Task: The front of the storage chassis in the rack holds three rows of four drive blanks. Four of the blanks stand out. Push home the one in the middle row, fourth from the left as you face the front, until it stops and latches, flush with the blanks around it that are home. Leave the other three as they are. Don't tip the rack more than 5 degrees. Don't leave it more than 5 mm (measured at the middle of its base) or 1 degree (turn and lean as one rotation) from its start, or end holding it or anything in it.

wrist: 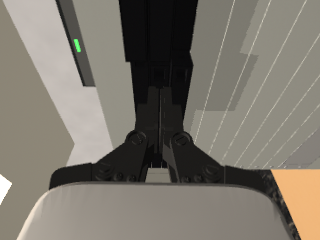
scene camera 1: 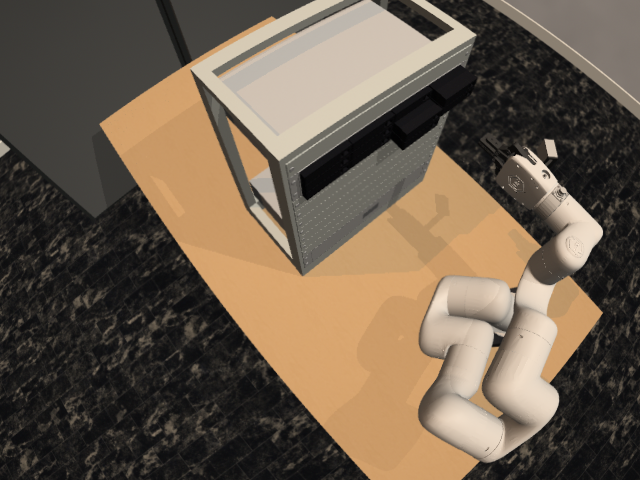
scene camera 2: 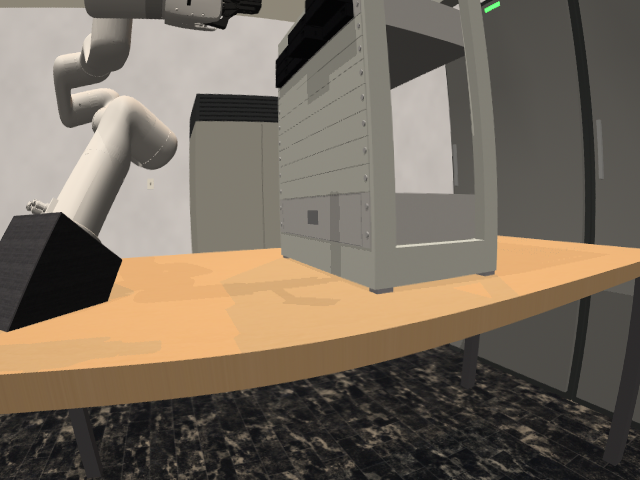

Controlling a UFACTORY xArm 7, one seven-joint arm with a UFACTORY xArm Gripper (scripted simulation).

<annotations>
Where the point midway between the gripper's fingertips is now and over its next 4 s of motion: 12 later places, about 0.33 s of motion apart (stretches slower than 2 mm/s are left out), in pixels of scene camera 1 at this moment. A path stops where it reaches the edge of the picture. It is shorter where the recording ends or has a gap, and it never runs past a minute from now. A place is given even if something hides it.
My gripper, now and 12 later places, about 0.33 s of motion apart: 482, 137; 481, 133; 478, 122; 469, 113; 460, 105; 459, 104; 456, 102; 455, 100; 453, 99; 451, 97; 450, 96; 449, 94; 448, 94
</annotations>
